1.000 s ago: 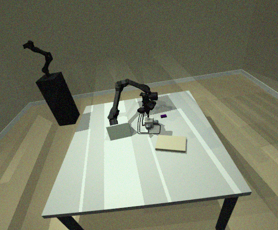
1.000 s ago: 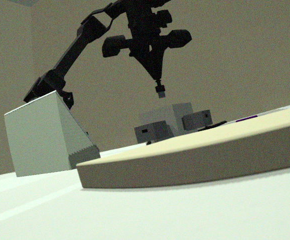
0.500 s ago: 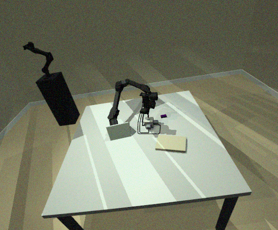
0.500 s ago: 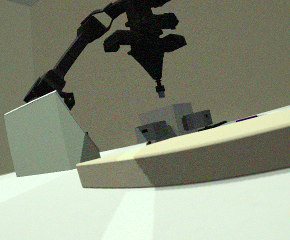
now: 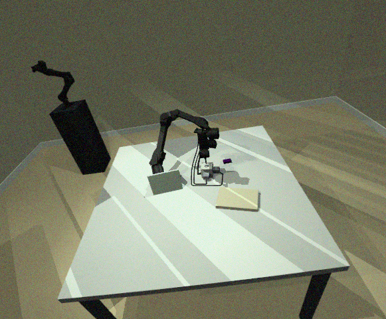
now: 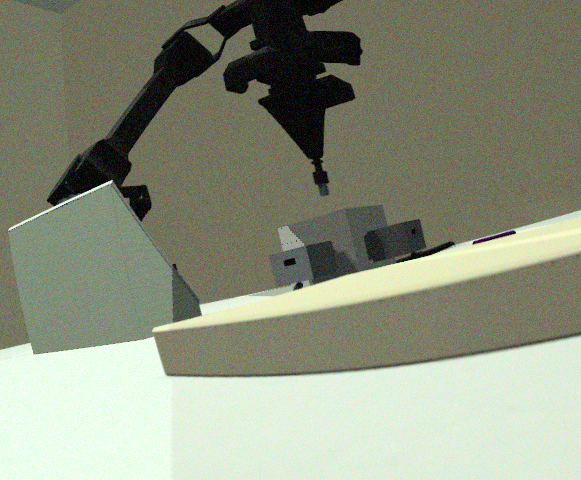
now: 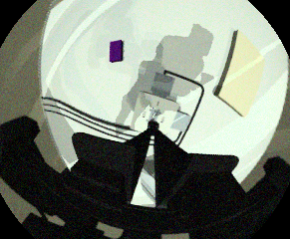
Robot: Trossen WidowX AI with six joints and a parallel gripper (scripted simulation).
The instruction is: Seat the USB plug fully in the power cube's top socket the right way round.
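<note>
My gripper tip is 20 mm above the dark USB plug. The rest, counted from my gripper tip: flat cream slab (270 mm to the right, 160 mm ahead, 120 mm below); purple block (150 mm ahead, 130 mm below, 110 mm to the left).
</note>
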